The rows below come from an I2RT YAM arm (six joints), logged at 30 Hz.
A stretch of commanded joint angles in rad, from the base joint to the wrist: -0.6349, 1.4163, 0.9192, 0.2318, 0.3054, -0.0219; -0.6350, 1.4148, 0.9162, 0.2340, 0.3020, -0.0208; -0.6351, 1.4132, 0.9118, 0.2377, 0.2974, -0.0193; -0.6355, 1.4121, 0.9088, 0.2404, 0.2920, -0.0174; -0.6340, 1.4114, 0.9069, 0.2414, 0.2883, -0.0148; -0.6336, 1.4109, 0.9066, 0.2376, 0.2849, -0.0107; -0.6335, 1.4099, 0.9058, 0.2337, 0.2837, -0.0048; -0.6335, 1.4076, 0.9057, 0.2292, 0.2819, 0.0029; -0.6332, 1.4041, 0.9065, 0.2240, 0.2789, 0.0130; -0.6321, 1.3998, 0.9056, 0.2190, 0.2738, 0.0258; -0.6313, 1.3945, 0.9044, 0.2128, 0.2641, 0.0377; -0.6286, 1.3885, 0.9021, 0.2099, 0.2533, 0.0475; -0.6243, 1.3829, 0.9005, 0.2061, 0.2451, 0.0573; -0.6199, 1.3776, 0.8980, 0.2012, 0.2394, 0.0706; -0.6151, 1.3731, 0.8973, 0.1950, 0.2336, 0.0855; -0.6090, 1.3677, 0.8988, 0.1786, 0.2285, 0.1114; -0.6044, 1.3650, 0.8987, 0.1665, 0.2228, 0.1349; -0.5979, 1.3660, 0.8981, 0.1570, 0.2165, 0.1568
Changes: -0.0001, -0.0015, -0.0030, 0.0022, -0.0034, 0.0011; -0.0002, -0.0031, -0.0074, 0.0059, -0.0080, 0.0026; -0.0006, -0.0042, -0.0104, 0.0086, -0.0134, 0.0045; 0.0009, -0.0049, -0.0123, 0.0096, -0.0171, 0.0071; 0.0013, -0.0054, -0.0126, 0.0058, -0.0205, 0.0112; 0.0014, -0.0064, -0.0134, 0.0019, -0.0217, 0.0171; 0.0014, -0.0087, -0.0135, -0.0026, -0.0235, 0.0248; 0.0017, -0.0122, -0.0127, -0.0078, -0.0265, 0.0349; 0.0028, -0.0165, -0.0136, -0.0128, -0.0316, 0.0477; 0.0036, -0.0218, -0.0148, -0.0190, -0.0413, 0.0596; 0.0063, -0.0278, -0.0171, -0.0219, -0.0521, 0.0694; 0.0106, -0.0334, -0.0187, -0.0257, -0.0603, 0.0792; 0.0150, -0.0387, -0.0212, -0.0306, -0.0660, 0.0925; 0.0198, -0.0432, -0.0219, -0.0368, -0.0718, 0.1074; 0.0259, -0.0486, -0.0204, -0.0532, -0.0769, 0.1333; 0.0305, -0.0513, -0.0205, -0.0653, -0.0826, 0.1568; 0.0370, -0.0503, -0.0211, -0.0748, -0.0889, 0.1787
